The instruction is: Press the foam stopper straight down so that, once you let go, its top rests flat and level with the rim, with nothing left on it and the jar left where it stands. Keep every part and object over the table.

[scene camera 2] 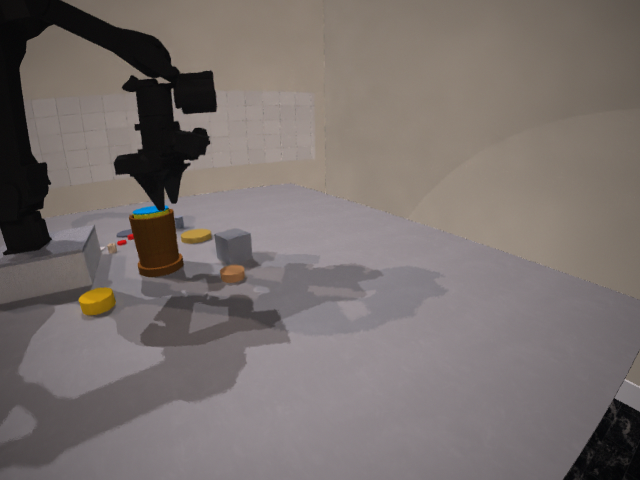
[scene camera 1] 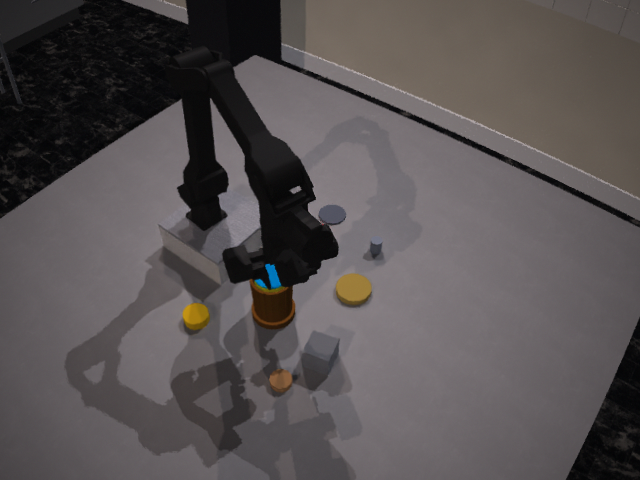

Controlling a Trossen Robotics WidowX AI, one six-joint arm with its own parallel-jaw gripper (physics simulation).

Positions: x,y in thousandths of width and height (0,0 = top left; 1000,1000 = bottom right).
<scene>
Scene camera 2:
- my gripper: 263,430
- brown ribbed jar: 243,497
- grey cube: 365,514
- yellow disc: 151,628
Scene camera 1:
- my gripper: 441,593
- brown ribbed jar: 424,647
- grey cube: 501,734
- mustard disc: 554,603
</scene>
